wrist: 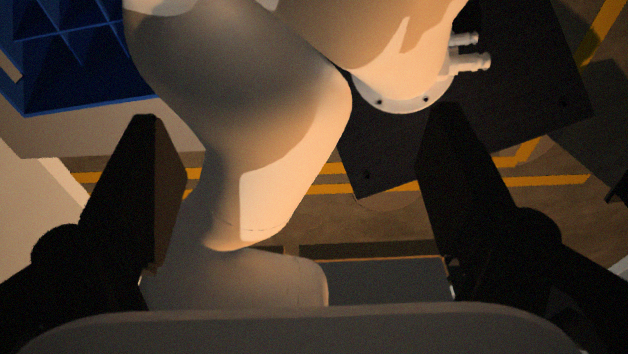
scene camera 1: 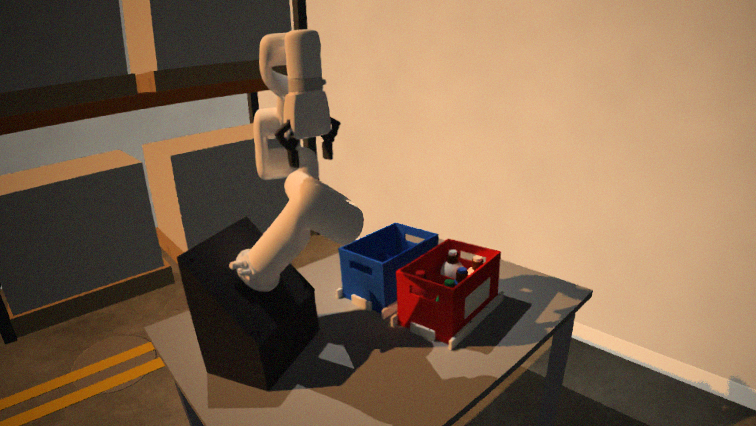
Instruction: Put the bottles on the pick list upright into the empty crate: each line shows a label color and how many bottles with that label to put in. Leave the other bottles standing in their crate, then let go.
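Frame: origin at the arm's base, x right, y ahead, z up, level; centimetres.
Seen in the pictures: gripper, fingertip midpoint: (wrist: 298,140) (scene camera 1: 311,163); arm's base, origin of the base link: (scene camera 1: 257,270).
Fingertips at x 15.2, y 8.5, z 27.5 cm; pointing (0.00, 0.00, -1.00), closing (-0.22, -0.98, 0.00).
Observation:
Offsets run from my fingertips to a thing's top centre. "*": to the spot under its first point. Level surfaces: height alone.
The red crate {dy +32.7, dx +18.9, dz -33.9 cm} (scene camera 1: 424,304) stands on the table and holds several bottles. Caps that show in it are a white one {* dy +40.4, dx +15.6, dz -35.4 cm} (scene camera 1: 452,253), a pale one {dy +41.0, dx +23.7, dz -35.1 cm} (scene camera 1: 477,259), a blue one {dy +31.9, dx +22.8, dz -35.1 cm} (scene camera 1: 462,271), a green one {dy +23.8, dx +22.8, dz -35.1 cm} (scene camera 1: 449,283) and a red one {* dy +24.1, dx +13.7, dz -35.3 cm} (scene camera 1: 420,273). The blue crate (scene camera 1: 361,285) (wrist: 90,102) stands beside it; I see dividers and no bottle in the visible part of its inside. My gripper (scene camera 1: 311,160) (wrist: 298,140) is open and empty, high above the table, up and to the left of both crates. The pick list is not readable in either view, and most bottle labels are hidden.
Pale stop blocks {* dy +17.9, dx +17.9, dz -49.6 cm} (scene camera 1: 422,331) sit around the crate bases on the table {dz -51.4 cm} (scene camera 1: 391,394). The black arm pedestal (scene camera 1: 227,328) (wrist: 520,95) stands left of the crates. The arm's own links (wrist: 280,100) fill the middle of the wrist view. A wall rises behind the table.

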